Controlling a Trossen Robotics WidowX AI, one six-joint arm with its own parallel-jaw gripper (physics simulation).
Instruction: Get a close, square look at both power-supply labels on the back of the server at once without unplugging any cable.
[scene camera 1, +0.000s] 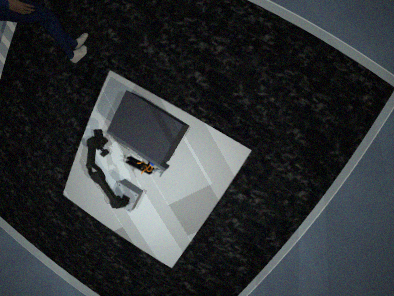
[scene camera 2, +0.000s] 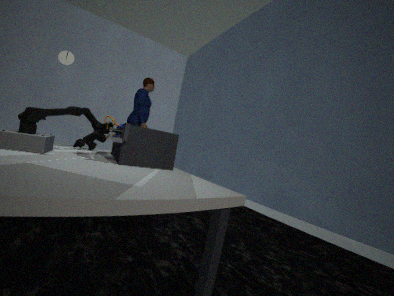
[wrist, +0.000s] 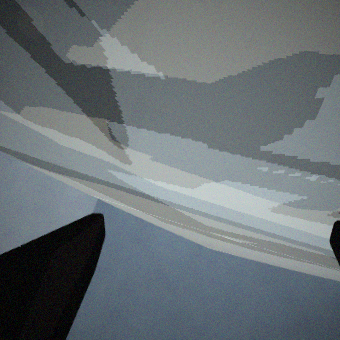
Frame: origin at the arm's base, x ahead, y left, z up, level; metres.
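Seen in the pictures: gripper, fingertip midpoint: (scene camera 1: 96, 149) (scene camera 2: 76, 145) (wrist: 219, 228); arm's base, link origin: (scene camera 1: 125, 199) (scene camera 2: 26, 132).
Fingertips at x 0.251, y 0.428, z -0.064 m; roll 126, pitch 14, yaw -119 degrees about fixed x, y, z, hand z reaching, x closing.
Observation:
Offsets run from my fingertips to a thing's top centre. "pt": to the spot under its first point.
The dark grey server (scene camera 1: 150, 125) (scene camera 2: 150, 147) lies on the table. Orange cables {pt dx +0.150, dy -0.552, dz +0.202 m} (scene camera 1: 146, 167) (scene camera 2: 110, 119) are looped at one end of its rear side, beside black parts and a bit of blue. My gripper (scene camera 1: 103, 145) (scene camera 2: 85, 145) (wrist: 219, 228) is open, low over the table and near the rear side's other end, away from the cables. Its two black fingertips stand wide apart in the wrist view, with tabletop and blue wall behind them. The server and the power-supply labels do not show in the wrist view; the labels cannot be made out in the scene views.
The pale table (scene camera 1: 220, 145) (scene camera 2: 150, 205) (wrist: 225, 110) carries striped shadows. My arm's grey base box (scene camera 1: 131, 192) (scene camera 2: 27, 141) stands on it. A grey bracket-like part {pt dx +0.198, dy -0.671, dz +0.192 m} (scene camera 1: 165, 168) sticks out by the cables. A person in blue (scene camera 1: 47, 32) (scene camera 2: 142, 105) stands beyond the table.

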